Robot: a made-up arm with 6 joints. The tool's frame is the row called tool. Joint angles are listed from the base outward.
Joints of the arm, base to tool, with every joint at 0 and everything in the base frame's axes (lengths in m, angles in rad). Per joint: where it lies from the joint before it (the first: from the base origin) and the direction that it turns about. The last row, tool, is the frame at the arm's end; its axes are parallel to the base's.
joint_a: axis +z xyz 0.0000 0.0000 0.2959
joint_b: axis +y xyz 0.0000 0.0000 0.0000
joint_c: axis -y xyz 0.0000 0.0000 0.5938
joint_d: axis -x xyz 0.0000 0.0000 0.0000
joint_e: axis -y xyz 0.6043 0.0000 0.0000
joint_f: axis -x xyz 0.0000 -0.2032 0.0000
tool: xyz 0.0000 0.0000 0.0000
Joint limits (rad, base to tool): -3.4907..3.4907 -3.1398..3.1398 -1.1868..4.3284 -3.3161..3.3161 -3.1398..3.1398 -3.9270..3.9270
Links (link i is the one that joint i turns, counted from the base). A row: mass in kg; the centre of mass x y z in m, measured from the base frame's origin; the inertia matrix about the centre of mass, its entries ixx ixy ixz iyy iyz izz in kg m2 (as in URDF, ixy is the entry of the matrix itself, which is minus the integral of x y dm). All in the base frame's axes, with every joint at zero. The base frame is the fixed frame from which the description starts. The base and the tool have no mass.
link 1: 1.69; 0.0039 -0.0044 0.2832; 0.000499 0 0 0.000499 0 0.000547
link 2: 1.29; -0.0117 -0.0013 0.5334; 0.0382 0 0 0.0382 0 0.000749
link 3: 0.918; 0.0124 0.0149 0.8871; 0.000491 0 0 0.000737 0 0.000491
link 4: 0.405; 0.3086 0.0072 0.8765; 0.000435 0 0 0.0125 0 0.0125
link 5: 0.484; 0.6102 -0.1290 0.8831; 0.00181 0 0 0.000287 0 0.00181
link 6: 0.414; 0.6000 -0.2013 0.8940; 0.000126 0 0 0.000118 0 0.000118
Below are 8 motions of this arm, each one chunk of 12 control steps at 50 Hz.
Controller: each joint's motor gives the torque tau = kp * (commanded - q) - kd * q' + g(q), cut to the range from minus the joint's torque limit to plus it. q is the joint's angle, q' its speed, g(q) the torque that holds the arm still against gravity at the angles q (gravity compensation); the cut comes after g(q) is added. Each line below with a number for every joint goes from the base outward.
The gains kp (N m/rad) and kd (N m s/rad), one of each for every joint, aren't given. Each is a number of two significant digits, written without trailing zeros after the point. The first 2 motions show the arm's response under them.
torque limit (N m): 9.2 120 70 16 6.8 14
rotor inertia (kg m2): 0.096 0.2 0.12 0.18 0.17 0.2
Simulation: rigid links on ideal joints. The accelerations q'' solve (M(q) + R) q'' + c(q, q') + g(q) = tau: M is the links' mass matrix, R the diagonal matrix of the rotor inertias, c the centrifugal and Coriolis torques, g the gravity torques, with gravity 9.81 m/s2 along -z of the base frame. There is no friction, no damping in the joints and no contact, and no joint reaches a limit. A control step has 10 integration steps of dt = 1/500 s. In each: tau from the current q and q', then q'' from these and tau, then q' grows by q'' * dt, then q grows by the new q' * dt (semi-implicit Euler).
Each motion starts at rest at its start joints. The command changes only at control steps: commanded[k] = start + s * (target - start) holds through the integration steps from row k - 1 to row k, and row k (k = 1, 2, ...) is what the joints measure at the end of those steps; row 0 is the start. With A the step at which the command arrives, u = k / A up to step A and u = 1 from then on. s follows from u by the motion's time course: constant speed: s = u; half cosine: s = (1 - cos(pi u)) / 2; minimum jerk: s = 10 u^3 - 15 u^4 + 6 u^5; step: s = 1 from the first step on.
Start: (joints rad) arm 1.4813 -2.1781 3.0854 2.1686 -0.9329 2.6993
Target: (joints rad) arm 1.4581 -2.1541 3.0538 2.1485 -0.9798 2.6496
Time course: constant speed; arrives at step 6
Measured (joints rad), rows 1 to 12:
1: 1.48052 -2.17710 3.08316 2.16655 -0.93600 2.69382
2: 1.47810 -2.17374 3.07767 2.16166 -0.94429 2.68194
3: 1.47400 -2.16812 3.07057 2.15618 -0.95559 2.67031
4: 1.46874 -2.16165 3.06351 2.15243 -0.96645 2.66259
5: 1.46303 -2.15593 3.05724 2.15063 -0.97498 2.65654
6: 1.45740 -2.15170 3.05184 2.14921 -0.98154 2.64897
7: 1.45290 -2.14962 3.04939 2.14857 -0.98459 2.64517
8: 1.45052 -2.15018 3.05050 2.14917 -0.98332 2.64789
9: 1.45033 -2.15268 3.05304 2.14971 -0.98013 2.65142
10: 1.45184 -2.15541 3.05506 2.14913 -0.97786 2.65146
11: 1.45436 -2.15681 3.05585 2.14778 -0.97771 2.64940
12: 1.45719 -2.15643 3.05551 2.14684 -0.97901 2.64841
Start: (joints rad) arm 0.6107 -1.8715 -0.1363 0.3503 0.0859 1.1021
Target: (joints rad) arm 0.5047 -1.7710 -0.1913 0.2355 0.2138 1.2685
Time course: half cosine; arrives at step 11
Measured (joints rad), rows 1 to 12:
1: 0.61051 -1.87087 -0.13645 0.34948 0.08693 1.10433
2: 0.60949 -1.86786 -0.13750 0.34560 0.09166 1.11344
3: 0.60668 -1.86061 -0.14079 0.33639 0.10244 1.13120
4: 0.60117 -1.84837 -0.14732 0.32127 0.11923 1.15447
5: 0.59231 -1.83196 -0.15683 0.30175 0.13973 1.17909
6: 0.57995 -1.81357 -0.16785 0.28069 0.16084 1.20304
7: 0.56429 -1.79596 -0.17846 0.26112 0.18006 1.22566
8: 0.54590 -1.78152 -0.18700 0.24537 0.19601 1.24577
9: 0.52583 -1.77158 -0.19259 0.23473 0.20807 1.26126
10: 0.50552 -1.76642 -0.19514 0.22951 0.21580 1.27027
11: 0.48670 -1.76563 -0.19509 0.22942 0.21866 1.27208
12: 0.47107 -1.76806 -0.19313 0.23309 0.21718 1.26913
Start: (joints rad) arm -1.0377 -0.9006 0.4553 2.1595 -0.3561 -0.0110
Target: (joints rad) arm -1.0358 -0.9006 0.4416 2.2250 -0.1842 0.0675
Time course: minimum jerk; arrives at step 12
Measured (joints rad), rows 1 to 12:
1: -1.03768 -0.90061 0.45526 2.15965 -0.35575 -0.01074
2: -1.03756 -0.90071 0.45500 2.16076 -0.35309 -0.00884
3: -1.03718 -0.90092 0.45429 2.16431 -0.34461 -0.00347
4: -1.03647 -0.90119 0.45300 2.17136 -0.32768 0.00592
5: -1.03554 -0.90138 0.45117 2.18164 -0.30253 0.01810
6: -1.03466 -0.90134 0.44891 2.19364 -0.27190 0.03117
7: -1.03414 -0.90103 0.44646 2.20534 -0.24055 0.04361
8: -1.03419 -0.90052 0.44413 2.21513 -0.21327 0.05436
9: -1.03486 -0.89997 0.44225 2.22216 -0.19327 0.06251
10: -1.03603 -0.89956 0.44104 2.22620 -0.18173 0.06735
11: -1.03747 -0.89943 0.44059 2.22746 -0.17809 0.06883
12: -1.03884 -0.89961 0.44076 2.22662 -0.18017 0.06803

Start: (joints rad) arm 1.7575 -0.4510 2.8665 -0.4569 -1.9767 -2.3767
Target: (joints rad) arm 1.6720 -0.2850 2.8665 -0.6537 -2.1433 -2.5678
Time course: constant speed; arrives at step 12
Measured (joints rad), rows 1 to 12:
1: 1.75720 -0.44632 2.87085 -0.46340 -1.98228 -2.38725
2: 1.75599 -0.43477 2.87562 -0.47989 -1.99717 -2.41011
3: 1.75314 -0.41824 2.87462 -0.50228 -2.01737 -2.43247
4: 1.74792 -0.39877 2.86912 -0.52547 -2.03662 -2.44727
5: 1.73998 -0.37861 2.86366 -0.54625 -2.05152 -2.45886
6: 1.72951 -0.36036 2.86080 -0.56372 -2.06288 -2.47342
7: 1.71713 -0.34568 2.86076 -0.57877 -2.07366 -2.49128
8: 1.70366 -0.33439 2.86278 -0.59293 -2.08621 -2.50892
9: 1.68991 -0.32476 2.86576 -0.60738 -2.10082 -2.52450
10: 1.67659 -0.31471 2.86841 -0.62259 -2.11631 -2.53925
11: 1.66434 -0.30277 2.86973 -0.63867 -2.13128 -2.55483
12: 1.65372 -0.28858 2.86941 -0.65561 -2.14518 -2.57130

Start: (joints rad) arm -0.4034 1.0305 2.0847 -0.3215 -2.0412 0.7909
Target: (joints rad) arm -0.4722 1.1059 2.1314 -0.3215 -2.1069 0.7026
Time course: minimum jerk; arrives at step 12
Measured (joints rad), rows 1 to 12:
1: -0.40341 1.03068 2.08501 -0.32149 -2.04133 0.79060
2: -0.40355 1.03191 2.08690 -0.32140 -2.04236 0.78847
3: -0.40411 1.03534 2.09127 -0.32100 -2.04561 0.78243
4: -0.40562 1.04176 2.09762 -0.32019 -2.05213 0.77187
5: -0.40870 1.05141 2.10480 -0.31938 -2.06188 0.75817
6: -0.41387 1.06385 2.11166 -0.31923 -2.07360 0.74347
7: -0.42139 1.07789 2.11734 -0.32019 -2.08546 0.72948
8: -0.43117 1.09178 2.12137 -0.32210 -2.09574 0.71738
9: -0.44280 1.10358 2.12372 -0.32427 -2.10330 0.70821
10: -0.45560 1.11163 2.12476 -0.32587 -2.10771 0.70276
11: -0.46875 1.11505 2.12517 -0.32635 -2.10914 0.70109
12: -0.48137 1.11417 2.12596 -0.32553 -2.10838 0.70200

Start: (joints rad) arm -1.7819 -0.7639 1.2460 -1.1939 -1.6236 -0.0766
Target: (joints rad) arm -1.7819 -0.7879 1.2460 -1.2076 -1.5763 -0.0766
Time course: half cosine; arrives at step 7
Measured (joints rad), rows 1 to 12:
1: -1.78186 -0.76431 1.24559 -1.19425 -1.62267 -0.07660
2: -1.78167 -0.76596 1.24445 -1.19580 -1.61849 -0.07661
3: -1.78125 -0.76944 1.24330 -1.19907 -1.60943 -0.07662
4: -1.78071 -0.77473 1.24307 -1.20337 -1.59654 -0.07662
5: -1.78030 -0.78122 1.24417 -1.20718 -1.58322 -0.07661
6: -1.78029 -0.78766 1.24635 -1.20910 -1.57341 -0.07660
7: -1.78080 -0.79249 1.24896 -1.20869 -1.56976 -0.07658
8: -1.78174 -0.79467 1.25073 -1.20680 -1.57189 -0.07657
9: -1.78284 -0.79421 1.25059 -1.20525 -1.57627 -0.07657
10: -1.78377 -0.79178 1.24880 -1.20537 -1.57911 -0.07658
11: -1.78433 -0.78848 1.24639 -1.20701 -1.57901 -0.07660
12: -1.78446 -0.78553 1.24428 -1.20886 -1.57710 -0.07661

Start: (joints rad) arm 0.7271 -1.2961 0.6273 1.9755 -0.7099 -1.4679
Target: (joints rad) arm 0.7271 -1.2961 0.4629 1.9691 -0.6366 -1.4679
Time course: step
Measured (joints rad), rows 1 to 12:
1: 0.72706 -1.30983 0.58054 1.96943 -0.70110 -1.46798
2: 0.72758 -1.32786 0.48404 1.95988 -0.67639 -1.46808
3: 0.72891 -1.31142 0.44327 1.96097 -0.63964 -1.46797
4: 0.73038 -1.27929 0.44881 1.97057 -0.61204 -1.46776
5: 0.73099 -1.26360 0.44863 1.97794 -0.60029 -1.46770
6: 0.73012 -1.26715 0.44335 1.97862 -0.60440 -1.46777
7: 0.72801 -1.27983 0.44852 1.97421 -0.62351 -1.46785
8: 0.72557 -1.29472 0.46160 1.96828 -0.64454 -1.46791
9: 0.72368 -1.30754 0.47241 1.96415 -0.65269 -1.46796
10: 0.72278 -1.31431 0.47658 1.96352 -0.64704 -1.46799
11: 0.72286 -1.31314 0.47498 1.96569 -0.63634 -1.46799
12: 0.72359 -1.30570 0.46965 1.96862 -0.62970 -1.46794

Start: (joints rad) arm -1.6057 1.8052 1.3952 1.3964 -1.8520 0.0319
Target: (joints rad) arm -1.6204 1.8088 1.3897 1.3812 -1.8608 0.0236
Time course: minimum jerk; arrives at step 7
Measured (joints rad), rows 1 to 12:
1: -1.60570 1.80520 1.39514 1.39625 -1.85208 0.03177
2: -1.60569 1.80523 1.39479 1.39521 -1.85264 0.03095
3: -1.60574 1.80545 1.39395 1.39233 -1.85422 0.02895
4: -1.60602 1.80610 1.39266 1.38762 -1.85685 0.02619
5: -1.60681 1.80727 1.39113 1.38258 -1.85982 0.02384
6: -1.60836 1.80875 1.38970 1.37932 -1.86195 0.02286
7: -1.61071 1.81012 1.38869 1.37899 -1.86248 0.02321
8: -1.61367 1.81089 1.38821 1.38068 -1.86168 0.02386
9: -1.61691 1.81085 1.38826 1.38231 -1.86056 0.02396
10: -1.62015 1.81013 1.38877 1.38251 -1.86001 0.02362
11: -1.62325 1.80908 1.38951 1.38150 -1.86019 0.02340
12: -1.62613 1.80811 1.39020 1.38044 -1.86072 0.02349

